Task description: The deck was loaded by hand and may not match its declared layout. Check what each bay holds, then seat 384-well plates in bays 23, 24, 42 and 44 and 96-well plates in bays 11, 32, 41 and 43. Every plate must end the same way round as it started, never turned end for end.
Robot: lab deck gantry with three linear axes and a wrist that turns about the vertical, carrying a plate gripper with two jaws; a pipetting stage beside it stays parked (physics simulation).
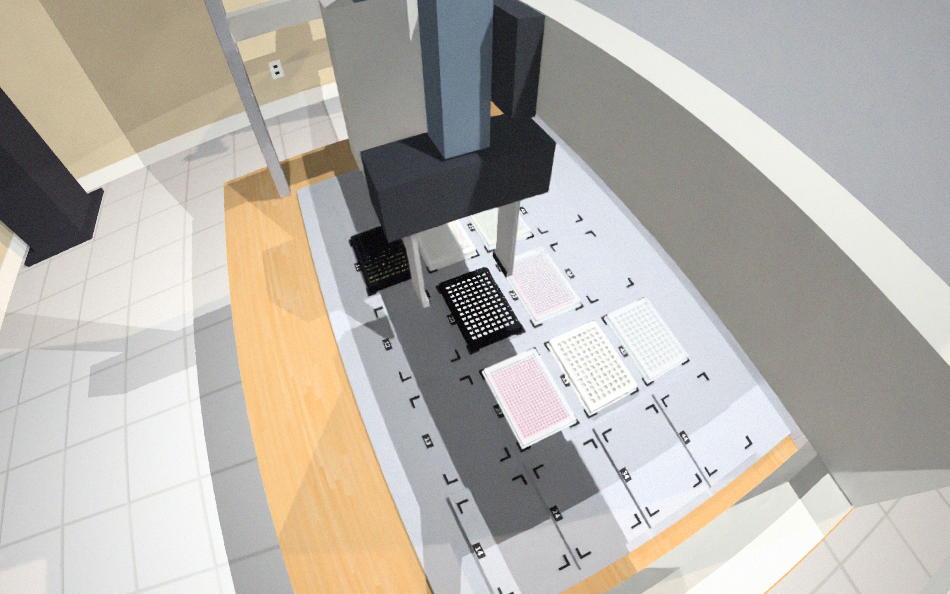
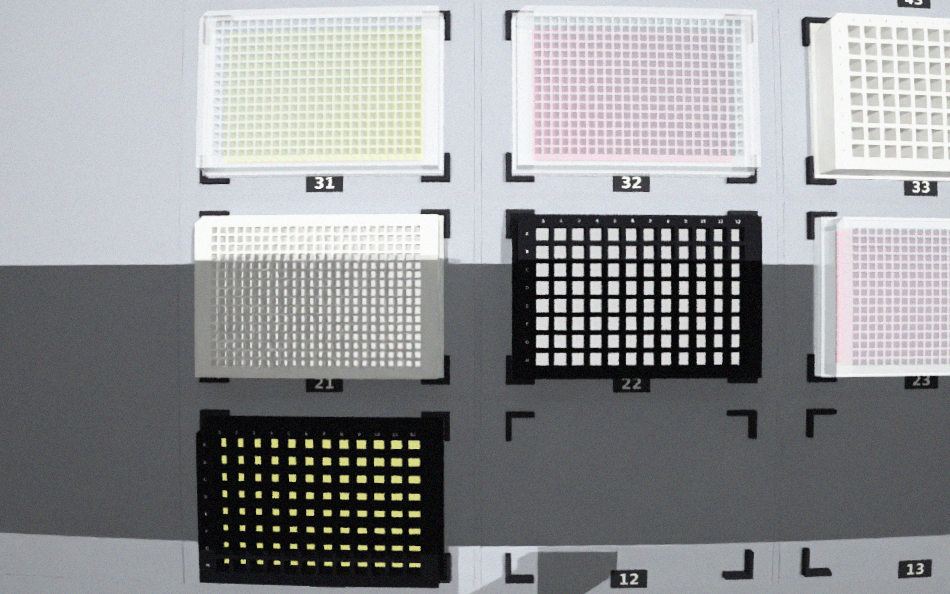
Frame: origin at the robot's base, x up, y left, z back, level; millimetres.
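Where they show: gripper, between the fingertips: (image 1: 462, 279); robot's base, origin of its link: (image 1: 350, 241) (image 2: 212, 569).
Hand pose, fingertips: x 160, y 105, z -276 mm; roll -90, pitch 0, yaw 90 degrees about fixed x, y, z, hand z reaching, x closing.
Things, the pixels of their top centre, and the offset from my fingertips. "*": a spot on its surface instead.
- bay 11, a spot on its surface: (image 2: 210, 504) * dx -145, dy -61, dz +267 mm
- bay 22, a spot on its surface: (image 2: 521, 315) * dx -145, dy +36, dz +108 mm
- white 384-well plate, centre of its top: (image 2: 314, 296) (image 1: 439, 232) dx -145, dy +45, dz +212 mm
- bay 31, a spot on its surface: (image 2: 322, 98) * dx -149, dy +147, dz +210 mm
- bay 32, a spot on its surface: (image 2: 630, 98) (image 1: 534, 279) * dx -146, dy +145, dz +53 mm
- bay 23, a spot on its surface: (image 2: 889, 301) * dx -147, dy +43, dz -84 mm
- white 96-well plate, centre of its top: (image 2: 944, 93) (image 1: 593, 363) dx -145, dy +152, dz -116 mm
- clear 96-well plate, centre of its top: (image 1: 648, 335) dx -145, dy +259, dz -116 mm
- bay 12, a spot on its surface: (image 2: 519, 414) * dx -157, dy -17, dz +108 mm
- bay 13, a spot on its surface: (image 2: 819, 413) * dx -157, dy -18, dz -54 mm
Black 96-well plates sit in bay 11 (image 1: 379, 264) (image 2: 210, 504), with yellow wells, and bay 22 (image 1: 482, 308) (image 2: 521, 315), with pale wells. A white 384-well plate (image 1: 449, 246) (image 2: 315, 308) is in bay 21. Clear 384-well plates sit in bay 31 (image 1: 496, 229) (image 2: 322, 98), yellow, bay 32 (image 1: 542, 283) (image 2: 630, 98), pink, and bay 23 (image 1: 530, 397) (image 2: 889, 301), pink. A white 96-well plate (image 1: 594, 365) (image 2: 900, 91) is in bay 33; a clear 96-well plate (image 1: 648, 339) is in bay 43. My gripper (image 1: 466, 289) is open and empty, raised above the deck near bays 21 and 22.
Corner marks show at bay 12 (image 2: 519, 414) and bay 13 (image 2: 819, 413). Bay labels 24 (image 1: 555, 513), 34 (image 1: 625, 474) and 44 (image 1: 684, 437) show near the front deck edge. A grey wall (image 1: 672, 182) runs along the right side. A grey upright (image 1: 255, 105) stands at the back left.
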